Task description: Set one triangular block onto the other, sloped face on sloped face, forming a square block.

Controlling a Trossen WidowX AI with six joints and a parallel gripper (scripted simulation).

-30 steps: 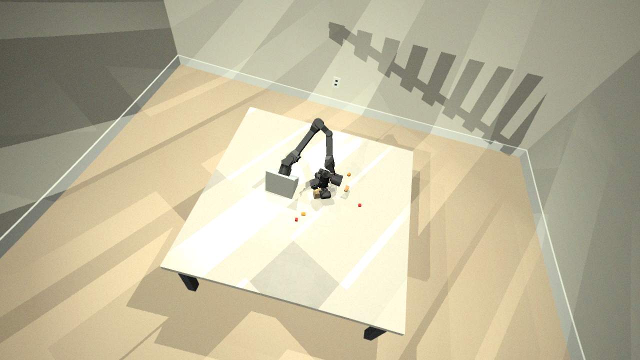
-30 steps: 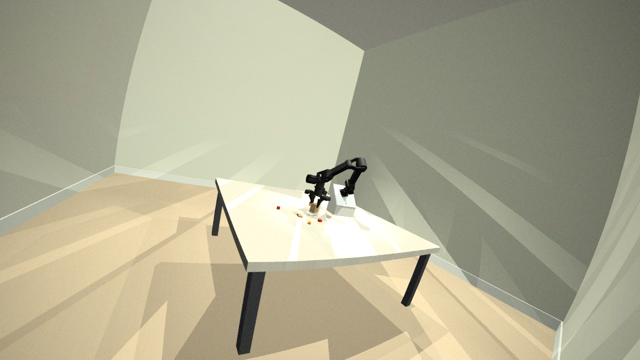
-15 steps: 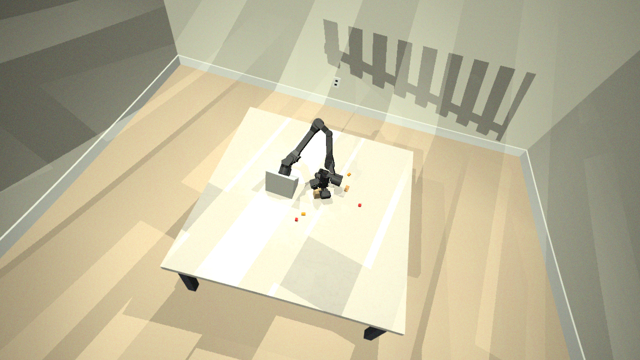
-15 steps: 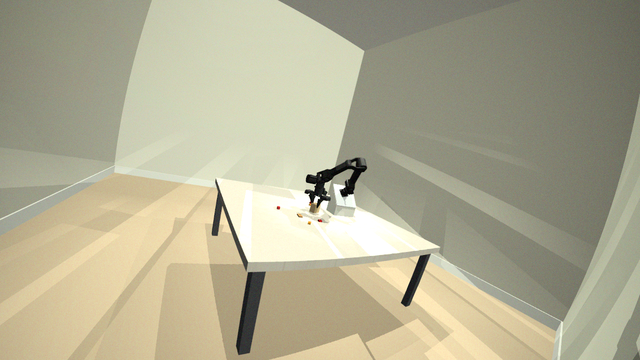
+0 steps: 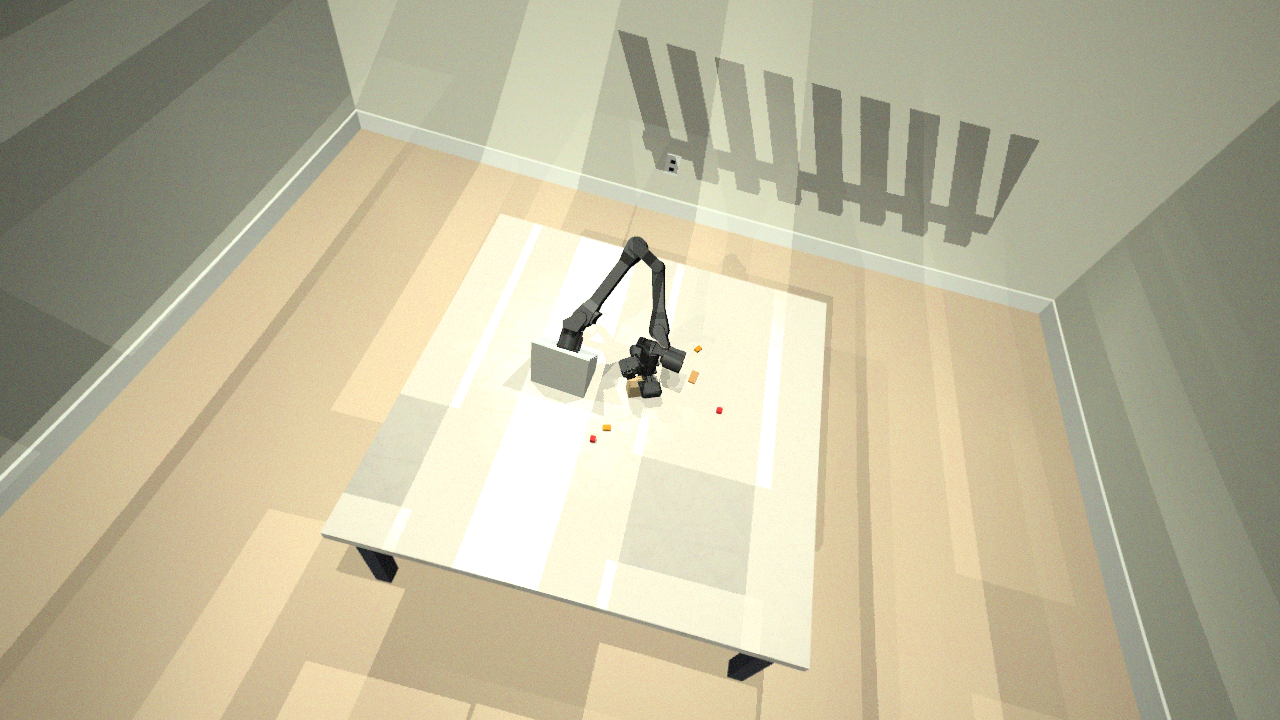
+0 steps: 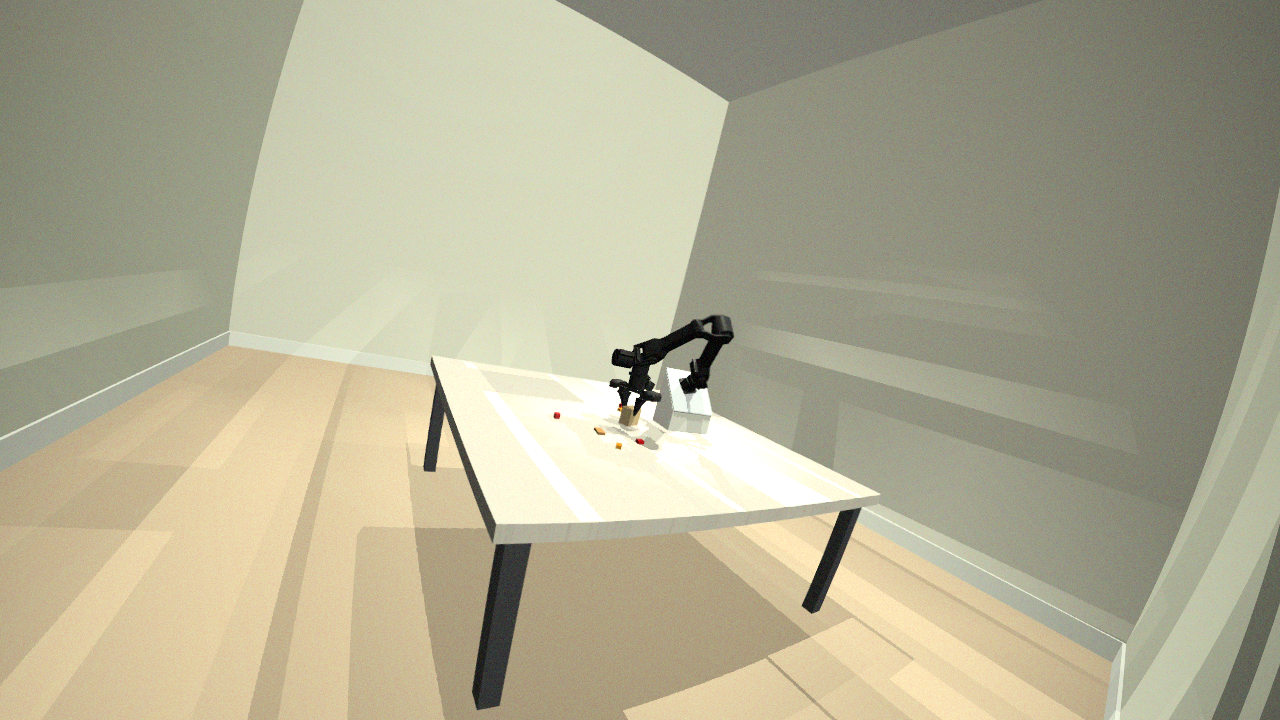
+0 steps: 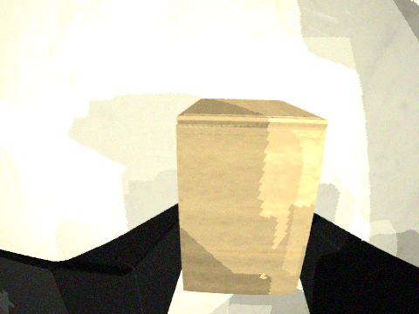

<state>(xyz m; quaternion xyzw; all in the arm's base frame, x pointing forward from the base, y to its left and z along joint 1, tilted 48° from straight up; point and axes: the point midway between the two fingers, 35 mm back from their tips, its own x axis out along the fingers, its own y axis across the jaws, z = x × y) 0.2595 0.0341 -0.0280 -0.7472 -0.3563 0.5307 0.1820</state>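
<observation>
The triangular block lies 10 mm ahead of my gripper tip and 10 mm above it.
</observation>
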